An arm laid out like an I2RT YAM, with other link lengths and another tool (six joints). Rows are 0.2 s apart.
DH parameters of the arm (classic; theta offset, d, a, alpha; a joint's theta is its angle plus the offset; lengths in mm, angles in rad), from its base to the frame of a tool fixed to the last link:
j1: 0 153.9 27 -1.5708
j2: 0 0 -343.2 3.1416
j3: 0.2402 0 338 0
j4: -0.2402 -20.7 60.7 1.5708
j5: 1.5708 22.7 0 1.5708
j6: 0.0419 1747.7 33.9 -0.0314
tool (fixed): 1.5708 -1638.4 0 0
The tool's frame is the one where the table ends.
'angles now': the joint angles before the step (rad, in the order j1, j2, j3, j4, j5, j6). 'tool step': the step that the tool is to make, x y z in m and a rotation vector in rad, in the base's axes. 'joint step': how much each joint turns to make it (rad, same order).
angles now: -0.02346, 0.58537, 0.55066, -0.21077, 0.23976, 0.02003
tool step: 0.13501, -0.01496, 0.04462, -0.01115, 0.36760, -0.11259
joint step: -0.00002, 0.58976, 0.50582, -0.29257, 0.10984, 0.03050
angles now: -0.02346, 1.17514, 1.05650, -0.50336, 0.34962, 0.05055
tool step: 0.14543, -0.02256, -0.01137, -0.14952, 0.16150, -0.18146
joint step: 0.00001, 0.50622, 0.42039, -0.07286, 0.23728, 0.00000
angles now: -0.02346, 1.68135, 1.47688, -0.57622, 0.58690, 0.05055
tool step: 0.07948, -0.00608, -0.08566, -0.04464, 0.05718, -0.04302
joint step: 0.00000, 0.27504, 0.09422, 0.12514, 0.06295, -0.00077
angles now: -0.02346, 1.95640, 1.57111, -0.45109, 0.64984, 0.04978
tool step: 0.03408, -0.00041, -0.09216, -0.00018, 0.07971, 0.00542
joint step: 0.00001, 0.17432, -0.00003, 0.09881, -0.00190, -0.00686
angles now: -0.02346, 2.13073, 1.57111, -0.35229, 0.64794, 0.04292
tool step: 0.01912, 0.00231, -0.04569, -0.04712, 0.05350, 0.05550
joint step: -0.00115, 0.09040, -0.00001, 0.09460, 0.00343, -0.09347
